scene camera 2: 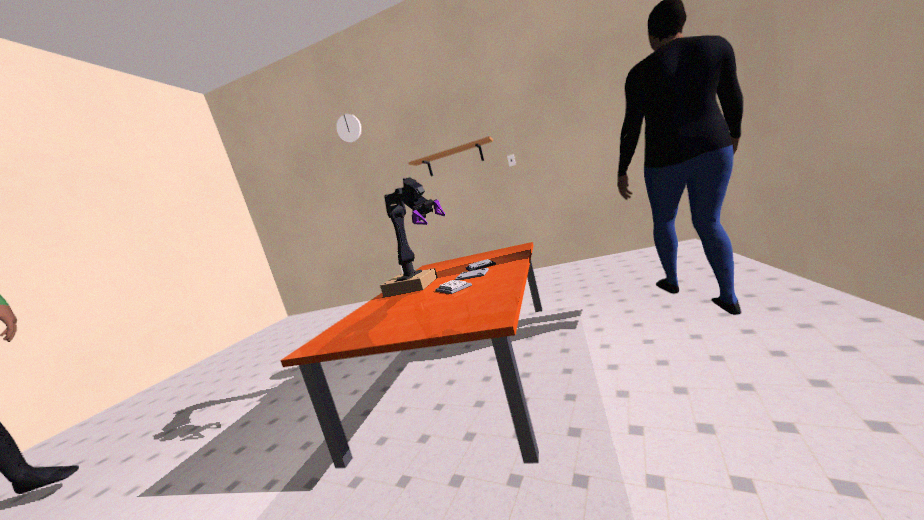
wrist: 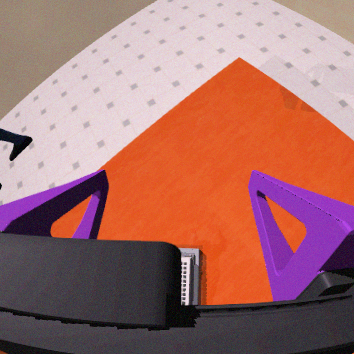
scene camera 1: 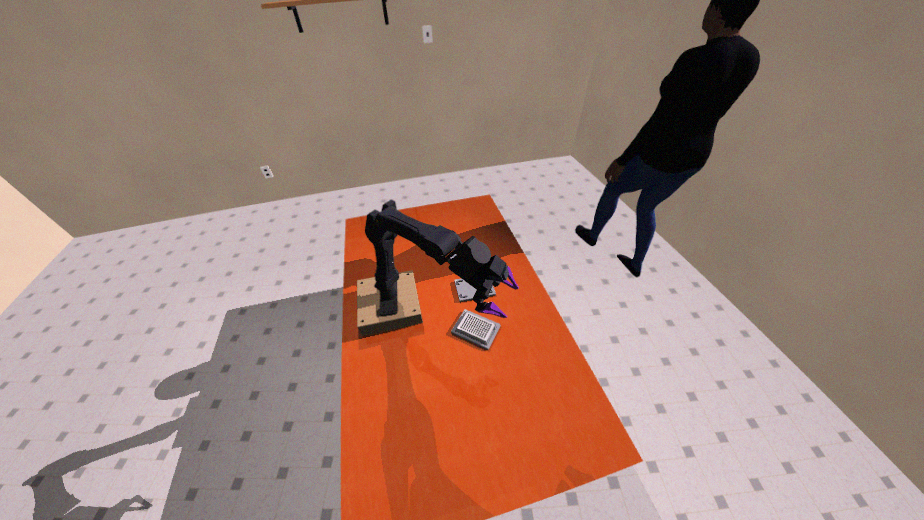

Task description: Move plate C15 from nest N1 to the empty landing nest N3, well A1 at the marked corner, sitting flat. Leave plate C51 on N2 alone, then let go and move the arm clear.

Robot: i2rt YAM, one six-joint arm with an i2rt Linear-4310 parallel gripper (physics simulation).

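Observation:
A white well plate [scene camera 1: 477, 327] [scene camera 2: 454, 285] [wrist: 185, 281] lies flat on the grey nest [scene camera 1: 469, 340] [wrist: 197, 280] nearest scene camera 2; in the wrist view a sliver shows past the black gripper housing. The middle nest [scene camera 1: 463, 290] [scene camera 2: 473, 274] looks bare, with dark corner marks. A second plate [scene camera 2: 480, 264] sits at the far nest, which the arm hides in scene camera 1. Plate and nest labels are too small to read. My gripper [scene camera 1: 511, 302] [scene camera 2: 435, 218] [wrist: 178, 177] is open and empty, purple fingers wide apart, high above the table.
The arm base stands on a wooden block [scene camera 1: 410, 300] [scene camera 2: 409, 283] beside the nests, on the orange table [scene camera 1: 517, 400] [scene camera 2: 413, 323] [wrist: 200, 150]. A person in black [scene camera 1: 701, 109] [scene camera 2: 691, 103] stands beyond the table's side. Part of another person [scene camera 2: 12, 462] shows at the left in scene camera 2.

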